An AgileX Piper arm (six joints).
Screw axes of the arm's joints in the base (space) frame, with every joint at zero. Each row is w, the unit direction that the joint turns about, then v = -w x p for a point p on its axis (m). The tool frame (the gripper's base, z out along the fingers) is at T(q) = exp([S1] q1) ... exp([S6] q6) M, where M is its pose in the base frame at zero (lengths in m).
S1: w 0 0 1 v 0.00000 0.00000 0.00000
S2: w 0 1 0 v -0.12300 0.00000 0.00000
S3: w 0 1 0 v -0.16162 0.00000 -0.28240
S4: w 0.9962 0 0.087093 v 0.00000 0.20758 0.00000
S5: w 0 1 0 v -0.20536 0.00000 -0.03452
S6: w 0.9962 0 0.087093 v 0.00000 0.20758 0.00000
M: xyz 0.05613 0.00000 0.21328 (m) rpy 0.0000 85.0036 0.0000 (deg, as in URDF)
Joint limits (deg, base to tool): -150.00..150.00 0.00..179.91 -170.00..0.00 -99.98..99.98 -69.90..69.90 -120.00..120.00
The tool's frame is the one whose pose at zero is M.
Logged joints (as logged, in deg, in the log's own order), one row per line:
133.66 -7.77 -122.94 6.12 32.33 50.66
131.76 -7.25 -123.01 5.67 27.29 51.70
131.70 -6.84 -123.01 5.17 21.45 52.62
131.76 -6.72 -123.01 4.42 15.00 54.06
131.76 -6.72 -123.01 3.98 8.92 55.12
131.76 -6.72 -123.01 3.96 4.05 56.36
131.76 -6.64 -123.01 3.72 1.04 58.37
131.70 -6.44 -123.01 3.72 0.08 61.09
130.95 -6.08 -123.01 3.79 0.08 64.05
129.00 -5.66 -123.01 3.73 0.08 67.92
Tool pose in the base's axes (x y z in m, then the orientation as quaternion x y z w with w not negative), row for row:
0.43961 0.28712 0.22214 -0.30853 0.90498 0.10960 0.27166
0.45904 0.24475 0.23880 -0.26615 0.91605 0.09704 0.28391
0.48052 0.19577 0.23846 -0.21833 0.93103 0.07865 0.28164
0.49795 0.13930 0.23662 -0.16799 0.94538 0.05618 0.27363
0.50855 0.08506 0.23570 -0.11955 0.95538 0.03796 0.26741
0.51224 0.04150 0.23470 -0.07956 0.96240 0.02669 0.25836
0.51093 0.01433 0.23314 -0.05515 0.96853 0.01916 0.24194
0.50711 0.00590 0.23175 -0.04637 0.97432 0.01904 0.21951
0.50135 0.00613 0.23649 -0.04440 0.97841 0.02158 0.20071
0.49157 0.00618 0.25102 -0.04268 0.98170 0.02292 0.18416
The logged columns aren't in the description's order. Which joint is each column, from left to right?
Columns, left to right: q2, q6, q3, q4, q1, q5.
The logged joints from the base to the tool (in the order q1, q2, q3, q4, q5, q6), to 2 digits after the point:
32.33 133.66 -122.94 6.12 50.66 -7.77
27.29 131.76 -123.01 5.67 51.70 -7.25
21.45 131.70 -123.01 5.17 52.62 -6.84
15.00 131.76 -123.01 4.42 54.06 -6.72
8.92 131.76 -123.01 3.98 55.12 -6.72
4.05 131.76 -123.01 3.96 56.36 -6.72
1.04 131.76 -123.01 3.72 58.37 -6.64
0.08 131.70 -123.01 3.72 61.09 -6.44
0.08 130.95 -123.01 3.79 64.05 -6.08
0.08 129.00 -123.01 3.73 67.92 -5.66

